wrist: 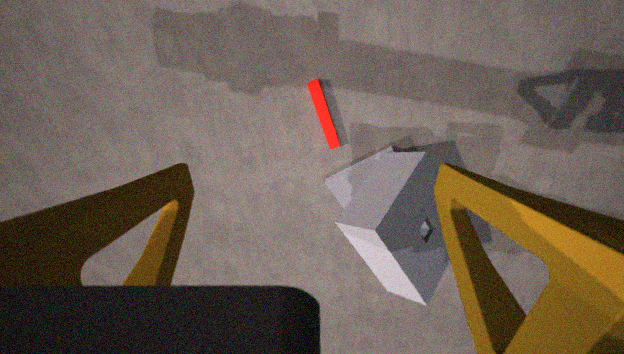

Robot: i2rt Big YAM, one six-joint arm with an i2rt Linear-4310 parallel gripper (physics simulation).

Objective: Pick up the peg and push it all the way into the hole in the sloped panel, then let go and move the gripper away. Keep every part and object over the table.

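Places are measured from the arm's base along level axes (x left, y back, z up), in millimetres.
Pixels of known places: gripper, fingertip midpoint: (313,177).
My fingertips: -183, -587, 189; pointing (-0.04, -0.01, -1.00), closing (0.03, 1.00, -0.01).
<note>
Ahead of a thing's pixels: the offset from my fingertips to its top centre, as dx, dy, dz. "spot": to the spot under its first point. Level surfaces: height alone.
The red peg @[+82, +8, -243] (324,114) lies on the table in the upper middle of the wrist view, tilted slightly from upper left to lower right. The grey block with the sloped panel @[+197, +95, -129] (410,200) stands below and to the right of the peg, apart from it. A small diamond-shaped hole @[spot: +191, +120, -177] (426,230) shows in its darker sloped face. My gripper (313,177) is wide open with nothing between its fingers. It hangs above the table, and its right finger covers part of the block's right side. The peg lies beyond the fingertips in the view.
The grey table top @[dz -255] (240,130) spreads under everything. Shadows of the arm and gripper fall across its upper part, beside the peg and at the right. A dark part of the gripper body (150,320) covers the lower left of the view.
</note>
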